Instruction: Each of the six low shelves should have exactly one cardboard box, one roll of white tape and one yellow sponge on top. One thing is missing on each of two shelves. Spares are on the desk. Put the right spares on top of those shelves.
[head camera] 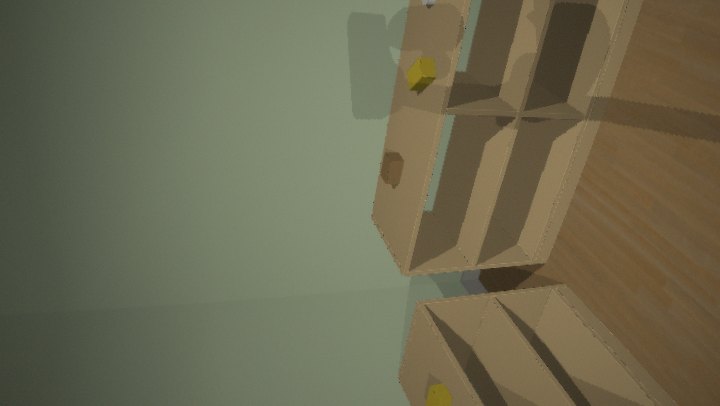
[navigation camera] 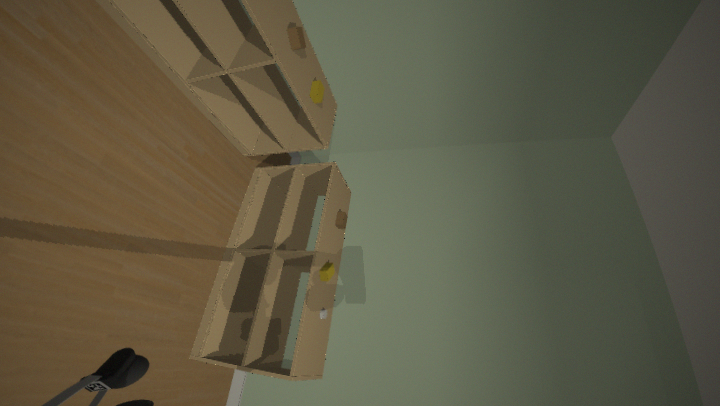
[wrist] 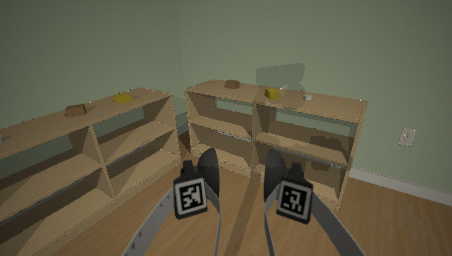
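Observation:
A low shelf [head camera: 403, 214] [navigation camera: 311, 348] [wrist: 337, 104] carries a brown cardboard box [head camera: 392, 169] [navigation camera: 341, 219] [wrist: 232, 84], a yellow sponge [head camera: 421, 74] [navigation camera: 327, 271] [wrist: 272, 94] and a white tape roll [head camera: 428, 2] [navigation camera: 323, 314] [wrist: 308, 97]. A second low shelf [head camera: 414, 348] [navigation camera: 322, 120] [wrist: 37, 128] stands left of it in the wrist view. On it are a yellow sponge [head camera: 438, 395] [navigation camera: 317, 91] [wrist: 123, 98] and a cardboard box [navigation camera: 296, 36] [wrist: 76, 110]. A whitish thing [wrist: 1, 139] is cut off at the left edge. My gripper [navigation camera: 131, 387] [wrist: 240, 166] is open and empty, away from both shelves. The desk does not show.
The two shelves meet near a room corner with a narrow gap between them. Green walls stand behind them. A wall outlet [wrist: 407, 137] and a white baseboard [wrist: 400, 187] are right of the first shelf in the wrist view. Wooden floor [wrist: 150, 220] lies in front. Shadows fall across the first shelf.

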